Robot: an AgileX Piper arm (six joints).
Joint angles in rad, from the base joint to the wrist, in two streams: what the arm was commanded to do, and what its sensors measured. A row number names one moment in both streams.
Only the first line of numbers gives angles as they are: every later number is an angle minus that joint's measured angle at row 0.
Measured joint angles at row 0: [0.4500 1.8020 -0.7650 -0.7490 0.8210 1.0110]
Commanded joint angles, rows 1 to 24: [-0.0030 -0.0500 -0.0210 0.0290 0.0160 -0.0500]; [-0.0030 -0.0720 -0.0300 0.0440 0.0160 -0.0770]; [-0.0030 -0.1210 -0.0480 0.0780 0.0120 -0.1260]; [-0.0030 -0.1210 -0.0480 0.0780 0.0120 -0.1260]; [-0.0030 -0.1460 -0.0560 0.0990 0.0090 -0.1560]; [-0.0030 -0.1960 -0.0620 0.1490 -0.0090 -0.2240]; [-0.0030 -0.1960 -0.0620 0.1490 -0.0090 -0.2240]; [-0.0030 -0.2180 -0.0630 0.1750 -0.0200 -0.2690]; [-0.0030 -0.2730 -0.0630 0.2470 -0.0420 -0.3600]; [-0.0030 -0.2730 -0.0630 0.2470 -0.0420 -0.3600]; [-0.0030 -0.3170 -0.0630 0.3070 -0.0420 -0.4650]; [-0.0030 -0.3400 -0.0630 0.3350 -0.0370 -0.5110]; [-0.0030 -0.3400 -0.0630 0.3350 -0.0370 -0.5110]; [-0.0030 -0.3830 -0.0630 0.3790 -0.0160 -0.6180]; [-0.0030 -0.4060 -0.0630 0.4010 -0.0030 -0.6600]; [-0.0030 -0.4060 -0.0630 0.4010 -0.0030 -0.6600]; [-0.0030 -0.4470 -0.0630 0.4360 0.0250 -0.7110]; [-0.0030 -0.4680 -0.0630 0.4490 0.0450 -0.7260]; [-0.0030 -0.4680 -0.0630 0.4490 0.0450 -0.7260]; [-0.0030 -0.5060 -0.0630 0.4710 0.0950 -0.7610]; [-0.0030 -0.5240 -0.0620 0.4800 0.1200 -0.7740]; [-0.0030 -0.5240 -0.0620 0.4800 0.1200 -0.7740]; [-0.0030 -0.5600 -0.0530 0.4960 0.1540 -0.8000]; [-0.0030 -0.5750 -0.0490 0.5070 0.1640 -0.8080]
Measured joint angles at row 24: [0.0000 -0.5480 -0.0580 0.4880 0.1320 -0.7760]
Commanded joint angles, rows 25 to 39: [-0.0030 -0.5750 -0.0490 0.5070 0.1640 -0.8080]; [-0.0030 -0.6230 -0.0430 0.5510 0.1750 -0.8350]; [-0.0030 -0.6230 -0.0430 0.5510 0.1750 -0.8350]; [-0.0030 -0.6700 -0.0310 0.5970 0.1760 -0.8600]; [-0.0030 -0.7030 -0.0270 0.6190 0.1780 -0.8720]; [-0.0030 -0.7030 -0.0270 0.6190 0.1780 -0.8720]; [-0.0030 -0.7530 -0.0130 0.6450 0.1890 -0.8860]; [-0.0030 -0.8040 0.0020 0.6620 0.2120 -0.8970]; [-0.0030 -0.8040 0.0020 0.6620 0.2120 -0.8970]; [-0.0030 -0.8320 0.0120 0.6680 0.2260 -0.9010]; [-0.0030 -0.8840 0.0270 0.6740 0.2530 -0.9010]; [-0.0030 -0.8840 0.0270 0.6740 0.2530 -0.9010]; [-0.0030 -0.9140 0.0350 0.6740 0.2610 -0.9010]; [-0.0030 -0.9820 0.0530 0.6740 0.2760 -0.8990]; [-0.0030 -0.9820 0.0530 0.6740 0.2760 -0.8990]
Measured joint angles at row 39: [0.0000 -0.9050 0.0300 0.6670 0.2450 -0.8820]
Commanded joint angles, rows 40 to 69: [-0.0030 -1.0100 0.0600 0.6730 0.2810 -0.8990]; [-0.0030 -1.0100 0.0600 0.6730 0.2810 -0.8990]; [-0.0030 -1.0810 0.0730 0.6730 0.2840 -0.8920]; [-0.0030 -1.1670 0.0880 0.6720 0.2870 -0.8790]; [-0.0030 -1.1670 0.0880 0.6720 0.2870 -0.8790]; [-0.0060 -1.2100 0.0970 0.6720 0.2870 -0.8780]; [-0.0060 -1.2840 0.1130 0.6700 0.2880 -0.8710]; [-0.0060 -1.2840 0.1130 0.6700 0.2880 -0.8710]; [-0.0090 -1.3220 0.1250 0.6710 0.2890 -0.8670]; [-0.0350 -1.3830 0.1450 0.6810 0.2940 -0.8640]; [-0.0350 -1.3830 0.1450 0.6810 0.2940 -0.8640]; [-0.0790 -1.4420 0.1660 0.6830 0.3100 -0.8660]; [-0.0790 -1.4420 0.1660 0.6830 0.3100 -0.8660]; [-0.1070 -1.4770 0.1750 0.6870 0.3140 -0.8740]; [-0.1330 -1.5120 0.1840 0.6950 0.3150 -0.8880]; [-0.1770 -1.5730 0.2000 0.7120 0.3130 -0.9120]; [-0.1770 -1.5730 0.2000 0.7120 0.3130 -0.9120]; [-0.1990 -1.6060 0.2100 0.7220 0.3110 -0.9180]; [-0.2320 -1.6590 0.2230 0.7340 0.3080 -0.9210]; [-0.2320 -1.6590 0.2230 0.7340 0.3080 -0.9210]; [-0.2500 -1.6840 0.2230 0.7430 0.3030 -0.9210]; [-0.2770 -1.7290 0.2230 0.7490 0.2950 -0.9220]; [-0.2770 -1.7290 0.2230 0.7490 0.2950 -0.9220]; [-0.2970 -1.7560 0.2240 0.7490 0.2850 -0.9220]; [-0.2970 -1.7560 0.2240 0.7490 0.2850 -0.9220]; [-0.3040 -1.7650 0.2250 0.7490 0.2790 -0.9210]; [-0.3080 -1.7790 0.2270 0.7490 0.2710 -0.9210]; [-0.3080 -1.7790 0.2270 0.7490 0.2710 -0.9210]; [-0.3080 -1.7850 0.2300 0.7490 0.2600 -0.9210]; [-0.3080 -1.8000 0.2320 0.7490 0.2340 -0.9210]
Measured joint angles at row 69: [-0.3010 -1.7770 0.2250 0.7490 0.2720 -0.9080]
